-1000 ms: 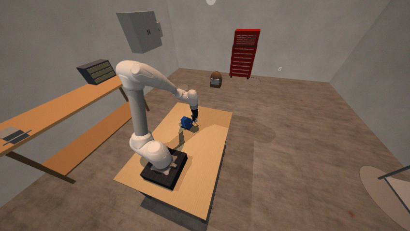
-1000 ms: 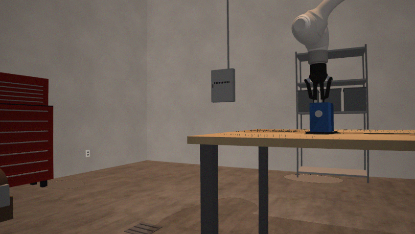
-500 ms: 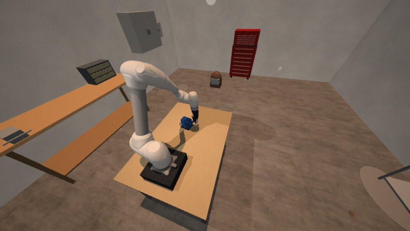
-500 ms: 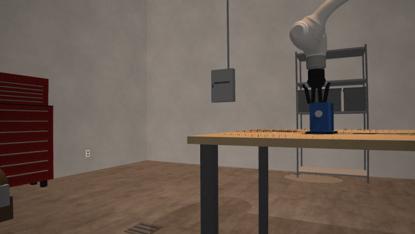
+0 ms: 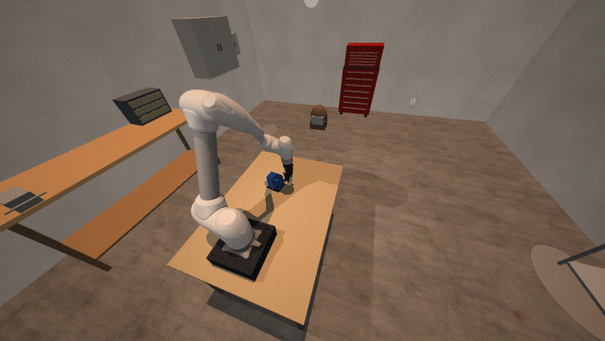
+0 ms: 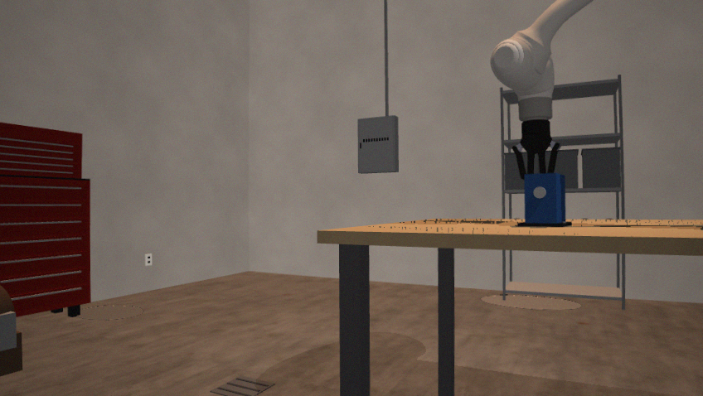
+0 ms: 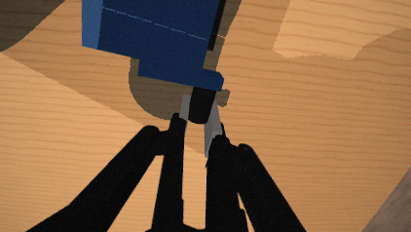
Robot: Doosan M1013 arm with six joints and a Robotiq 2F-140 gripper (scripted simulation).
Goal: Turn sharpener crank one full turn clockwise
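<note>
Now: hand 2 cm to the right of the sharpener crank and 1 cm above it.
</note>
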